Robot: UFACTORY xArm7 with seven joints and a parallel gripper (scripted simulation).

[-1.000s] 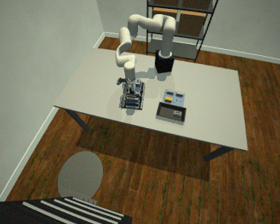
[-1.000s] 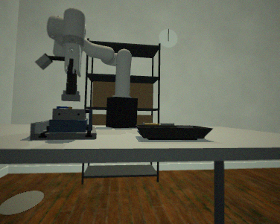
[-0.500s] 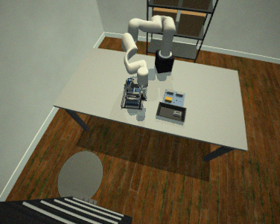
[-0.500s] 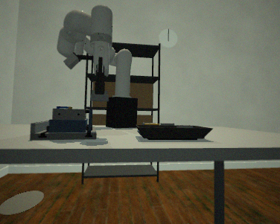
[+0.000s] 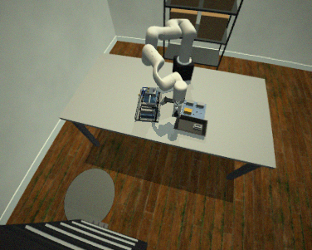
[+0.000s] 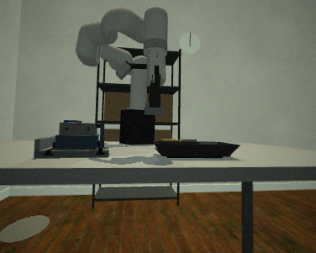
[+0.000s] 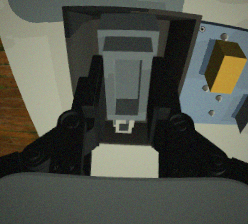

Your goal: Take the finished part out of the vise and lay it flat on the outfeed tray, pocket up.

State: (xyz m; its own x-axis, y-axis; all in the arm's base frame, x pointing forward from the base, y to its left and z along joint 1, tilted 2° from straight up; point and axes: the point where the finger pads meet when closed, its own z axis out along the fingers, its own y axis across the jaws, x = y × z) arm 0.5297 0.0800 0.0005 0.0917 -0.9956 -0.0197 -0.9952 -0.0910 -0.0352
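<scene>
My gripper is now 140 mm above the yellow block, 130 mm past it and 70 mm to the right of it. Also, from my hand: vise: 250 mm to the right, 130 mm below, 100 mm behind; blue plate: 170 mm behind, 160 mm below, 110 mm to the left.
</scene>
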